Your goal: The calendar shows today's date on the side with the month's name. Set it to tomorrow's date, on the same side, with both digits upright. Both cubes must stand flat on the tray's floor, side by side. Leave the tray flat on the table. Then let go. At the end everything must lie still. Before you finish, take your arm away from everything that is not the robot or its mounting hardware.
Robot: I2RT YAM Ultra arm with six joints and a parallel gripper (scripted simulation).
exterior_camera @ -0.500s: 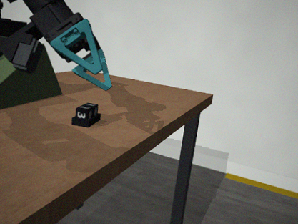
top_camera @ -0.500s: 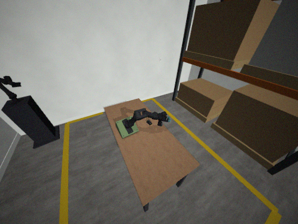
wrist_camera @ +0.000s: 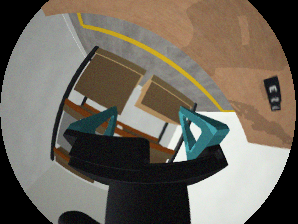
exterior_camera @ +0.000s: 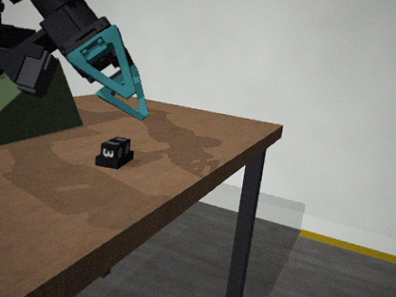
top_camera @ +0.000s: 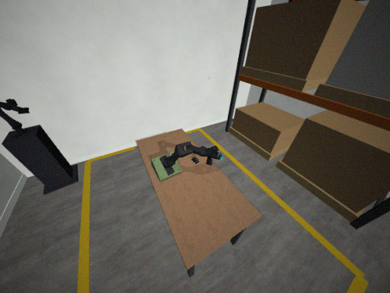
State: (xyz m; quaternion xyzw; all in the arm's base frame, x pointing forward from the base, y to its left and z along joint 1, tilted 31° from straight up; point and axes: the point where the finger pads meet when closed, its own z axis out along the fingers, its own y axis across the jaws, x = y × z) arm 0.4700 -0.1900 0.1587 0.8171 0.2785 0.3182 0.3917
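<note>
The black cube is 13 cm behind my hand, 20 cm to the left of it and 14 cm below it. From my hand the other things lie so: black tray 14 cm behind, 22 cm to the left, 15 cm below.
</note>
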